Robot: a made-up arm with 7 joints.
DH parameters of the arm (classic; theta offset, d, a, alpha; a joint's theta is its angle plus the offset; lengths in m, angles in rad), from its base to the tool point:
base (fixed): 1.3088 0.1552 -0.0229 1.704
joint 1: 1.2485 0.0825 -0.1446 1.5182
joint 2: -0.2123 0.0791 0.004 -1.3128
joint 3: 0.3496 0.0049 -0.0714 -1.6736
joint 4: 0 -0.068 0.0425 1.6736
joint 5: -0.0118 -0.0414 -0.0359 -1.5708
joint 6: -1.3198 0 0.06 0
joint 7: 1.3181 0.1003 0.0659 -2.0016
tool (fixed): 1.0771 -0.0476 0 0
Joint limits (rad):
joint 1: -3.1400..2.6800
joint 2: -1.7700..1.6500
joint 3: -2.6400..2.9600
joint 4: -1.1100..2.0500
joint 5: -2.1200..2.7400
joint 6: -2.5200..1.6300
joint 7: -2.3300..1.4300
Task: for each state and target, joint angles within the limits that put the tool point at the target. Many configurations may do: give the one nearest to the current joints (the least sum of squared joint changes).
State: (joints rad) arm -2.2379 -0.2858 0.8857 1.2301 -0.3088 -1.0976 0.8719
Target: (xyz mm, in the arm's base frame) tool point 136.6 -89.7 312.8
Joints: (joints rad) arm -2.9541 -0.3383 0.7724 1.0886 -0.2847 -1.2892 0.6174
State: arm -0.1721 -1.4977 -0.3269 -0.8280 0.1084 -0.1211 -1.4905
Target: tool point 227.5 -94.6 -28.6
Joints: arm -0.1959 -1.4020 -0.2710 -0.8763 0.2550 -0.2381 -1.5129
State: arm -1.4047 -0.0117 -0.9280 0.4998 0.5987 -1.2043 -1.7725
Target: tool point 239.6 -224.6 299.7
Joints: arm -1.9951 -0.3909 -1.2240 0.6542 0.5913 -1.2317 -1.6761
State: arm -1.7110 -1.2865 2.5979 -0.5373 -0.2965 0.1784 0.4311
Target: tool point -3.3 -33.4 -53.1
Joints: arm -1.0250 -1.3409 2.2962 -1.0075 -0.1042 -0.1893 0.0900
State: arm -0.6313 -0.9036 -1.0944 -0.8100 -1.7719 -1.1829 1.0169
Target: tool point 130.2 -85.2 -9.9
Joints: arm -1.2185 -0.7671 -1.1330 -0.7220 -1.5339 -1.2538 1.0728
